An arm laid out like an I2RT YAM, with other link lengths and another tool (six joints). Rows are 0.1 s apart.
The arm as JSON. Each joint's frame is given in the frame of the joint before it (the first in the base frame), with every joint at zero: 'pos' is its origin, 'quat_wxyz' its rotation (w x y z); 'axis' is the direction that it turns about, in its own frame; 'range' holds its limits. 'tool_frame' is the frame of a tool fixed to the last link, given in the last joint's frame.
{
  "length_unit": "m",
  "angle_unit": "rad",
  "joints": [
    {
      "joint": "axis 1",
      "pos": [
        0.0,
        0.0,
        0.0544
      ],
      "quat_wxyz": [
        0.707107,
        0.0,
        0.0,
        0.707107
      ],
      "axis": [
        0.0,
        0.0,
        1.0
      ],
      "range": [
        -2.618,
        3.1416
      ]
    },
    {
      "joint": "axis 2",
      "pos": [
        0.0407,
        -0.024,
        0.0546
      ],
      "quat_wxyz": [
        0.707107,
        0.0,
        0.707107,
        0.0
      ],
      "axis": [
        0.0,
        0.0,
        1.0
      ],
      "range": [
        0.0,
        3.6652
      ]
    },
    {
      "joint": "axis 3",
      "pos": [
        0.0,
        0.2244,
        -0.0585
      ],
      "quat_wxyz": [
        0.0,
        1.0,
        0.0,
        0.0
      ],
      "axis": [
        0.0,
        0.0,
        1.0
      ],
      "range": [
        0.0,
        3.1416
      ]
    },
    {
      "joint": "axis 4",
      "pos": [
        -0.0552,
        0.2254,
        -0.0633
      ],
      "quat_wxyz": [
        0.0,
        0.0,
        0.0,
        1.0
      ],
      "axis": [
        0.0,
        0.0,
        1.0
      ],
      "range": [
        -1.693,
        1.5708
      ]
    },
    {
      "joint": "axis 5",
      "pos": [
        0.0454,
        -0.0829,
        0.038
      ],
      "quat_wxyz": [
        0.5,
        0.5,
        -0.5,
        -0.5
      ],
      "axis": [
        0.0,
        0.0,
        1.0
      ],
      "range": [
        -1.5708,
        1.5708
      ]
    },
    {
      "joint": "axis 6",
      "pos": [
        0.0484,
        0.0,
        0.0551
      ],
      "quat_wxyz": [
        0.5,
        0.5,
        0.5,
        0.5
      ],
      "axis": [
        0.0,
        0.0,
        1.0
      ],
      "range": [
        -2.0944,
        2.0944
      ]
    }
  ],
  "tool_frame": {
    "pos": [
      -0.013,
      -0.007,
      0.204
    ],
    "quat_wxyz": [
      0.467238,
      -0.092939,
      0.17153,
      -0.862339
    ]
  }
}
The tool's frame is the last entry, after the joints.
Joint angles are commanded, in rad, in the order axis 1, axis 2, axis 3, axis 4, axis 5, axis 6. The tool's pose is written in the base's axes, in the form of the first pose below.
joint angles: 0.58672 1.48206 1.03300 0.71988 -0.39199 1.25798
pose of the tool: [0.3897 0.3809 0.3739 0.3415 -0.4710 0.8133 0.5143 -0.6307 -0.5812]
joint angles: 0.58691 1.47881 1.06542 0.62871 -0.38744 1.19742
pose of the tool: [0.3943 0.3838 0.3651 0.3315 -0.4254 0.8421 0.5041 -0.6747 -0.5392]
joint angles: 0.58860 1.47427 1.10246 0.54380 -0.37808 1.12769
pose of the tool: [0.3975 0.3855 0.3612 0.3064 -0.3795 0.8730 0.5004 -0.7159 -0.4869]
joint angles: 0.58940 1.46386 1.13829 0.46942 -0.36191 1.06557
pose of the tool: [0.4001 0.3842 0.3631 0.2749 -0.3435 0.8980 0.4945 -0.7505 -0.4385]
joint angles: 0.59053 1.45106 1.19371 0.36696 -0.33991 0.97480
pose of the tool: [0.4026 0.3819 0.3678 0.2257 -0.2877 0.9308 0.4874 -0.7939 -0.3636]
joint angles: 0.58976 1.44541 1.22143 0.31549 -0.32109 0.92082
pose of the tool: [0.4056 0.3789 0.3697 0.1939 -0.2544 0.9475 0.4766 -0.8197 -0.3176]
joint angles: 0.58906 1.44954 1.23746 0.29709 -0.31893 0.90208
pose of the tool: [0.4070 0.3791 0.3704 0.1840 -0.2410 0.9529 0.4759 -0.8264 -0.3009]
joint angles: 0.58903 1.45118 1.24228 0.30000 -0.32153 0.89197
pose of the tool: [0.4065 0.3796 0.3731 0.1719 -0.2379 0.9560 0.4812 -0.8265 -0.2922]
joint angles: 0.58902 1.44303 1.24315 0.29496 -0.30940 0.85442
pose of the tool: [0.4068 0.3770 0.3762 0.1375 -0.2211 0.9655 0.4772 -0.8394 -0.2602]
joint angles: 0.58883 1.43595 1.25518 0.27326 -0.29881 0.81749
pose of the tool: [0.4072 0.3747 0.3795 0.1093 -0.1999 0.9737 0.4717 -0.8518 -0.2279]
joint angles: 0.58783 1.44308 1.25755 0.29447 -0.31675 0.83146
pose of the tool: [0.4050 0.3775 0.3838 0.1094 -0.2138 0.9707 0.4880 -0.8393 -0.2398]
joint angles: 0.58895 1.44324 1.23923 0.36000 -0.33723 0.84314
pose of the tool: [0.3989 0.3798 0.3943 0.0842 -0.2415 0.9667 0.5146 -0.8202 -0.2497]
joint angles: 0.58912 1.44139 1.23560 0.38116 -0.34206 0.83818
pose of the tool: [0.3966 0.3798 0.3998 0.0654 -0.2481 0.9665 0.5231 -0.8163 -0.2449]
